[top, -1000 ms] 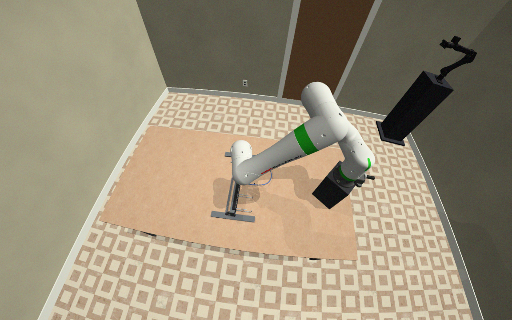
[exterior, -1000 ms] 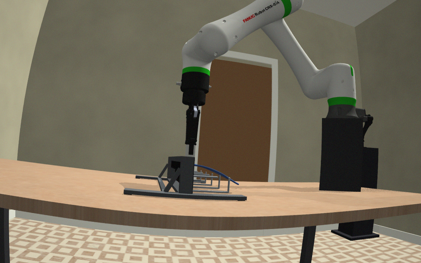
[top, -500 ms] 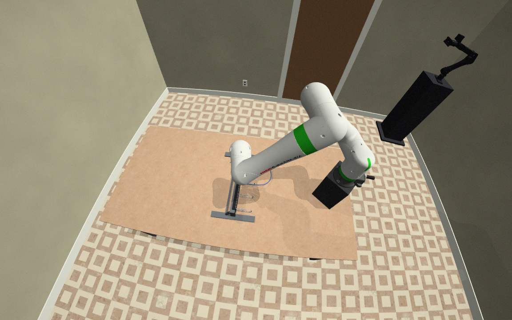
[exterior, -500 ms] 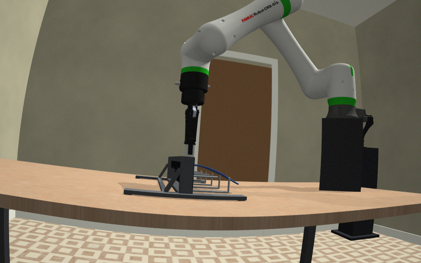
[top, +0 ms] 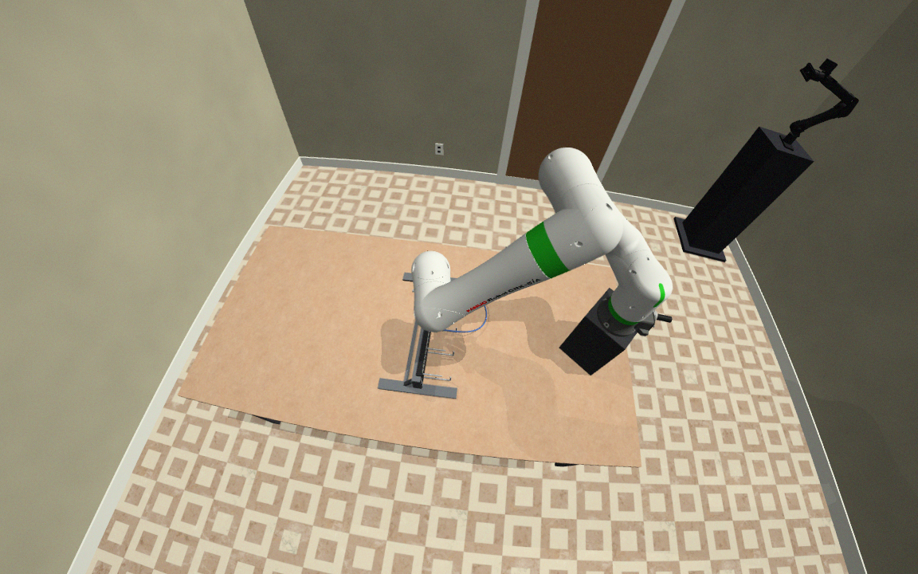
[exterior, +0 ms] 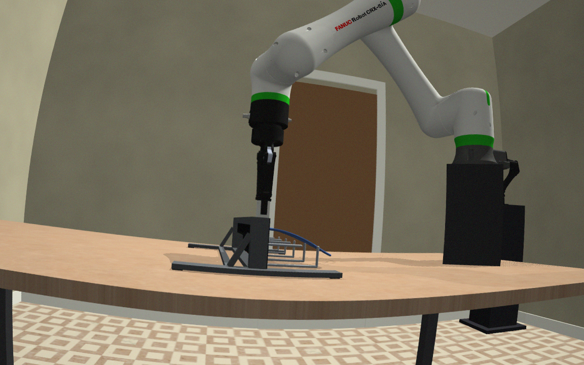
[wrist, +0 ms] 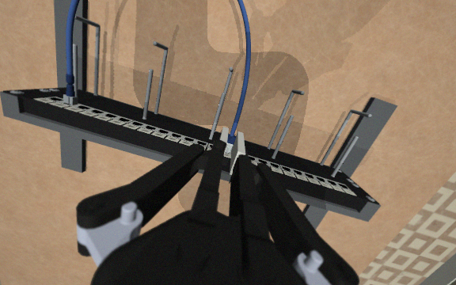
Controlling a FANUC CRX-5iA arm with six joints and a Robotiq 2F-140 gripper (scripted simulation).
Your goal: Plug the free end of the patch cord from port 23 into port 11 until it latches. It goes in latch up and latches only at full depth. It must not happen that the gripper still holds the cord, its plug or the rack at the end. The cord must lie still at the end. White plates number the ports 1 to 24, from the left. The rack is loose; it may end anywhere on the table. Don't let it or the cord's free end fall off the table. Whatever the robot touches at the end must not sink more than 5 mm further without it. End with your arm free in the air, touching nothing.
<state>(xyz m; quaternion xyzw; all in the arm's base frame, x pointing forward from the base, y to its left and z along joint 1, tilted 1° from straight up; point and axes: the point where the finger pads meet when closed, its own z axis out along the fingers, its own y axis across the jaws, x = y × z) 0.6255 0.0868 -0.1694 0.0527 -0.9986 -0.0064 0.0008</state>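
The plug lies 3 cm below my hand and 1 cm ahead of it.
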